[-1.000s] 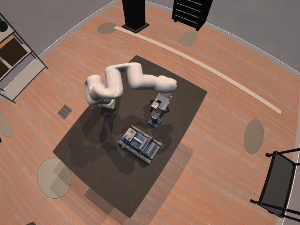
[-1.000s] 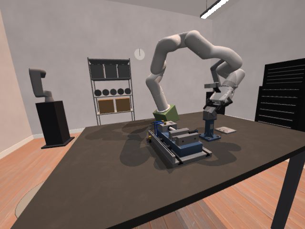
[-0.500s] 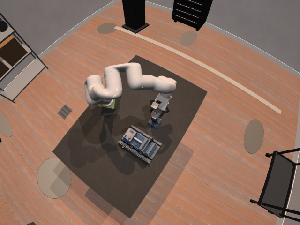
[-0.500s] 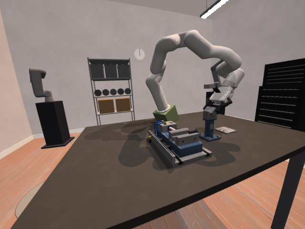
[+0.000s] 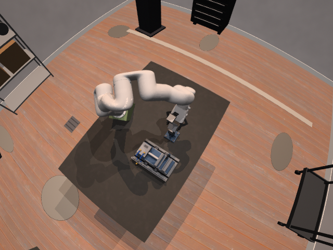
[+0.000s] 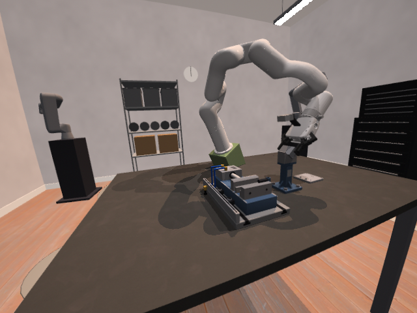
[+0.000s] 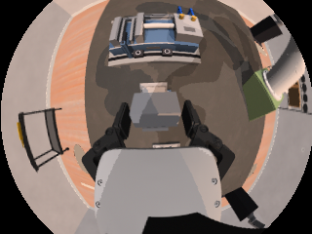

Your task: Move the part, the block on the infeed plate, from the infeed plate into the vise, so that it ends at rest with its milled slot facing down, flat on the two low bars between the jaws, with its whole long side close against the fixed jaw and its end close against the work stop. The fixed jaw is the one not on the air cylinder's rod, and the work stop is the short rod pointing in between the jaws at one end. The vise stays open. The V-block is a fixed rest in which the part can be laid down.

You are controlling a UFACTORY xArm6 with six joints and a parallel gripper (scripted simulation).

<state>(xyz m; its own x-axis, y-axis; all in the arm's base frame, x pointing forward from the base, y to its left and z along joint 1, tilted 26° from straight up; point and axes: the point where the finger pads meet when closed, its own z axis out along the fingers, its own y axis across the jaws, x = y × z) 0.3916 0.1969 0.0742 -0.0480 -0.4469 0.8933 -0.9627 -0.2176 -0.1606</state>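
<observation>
Right now the part is 1 cm below my hand. Also, from my hand: air cylinder 6 cm behind, 25 cm to the right, 9 cm below; grey rail 5 cm ahead, 33 cm to the right, 13 cm below.
</observation>
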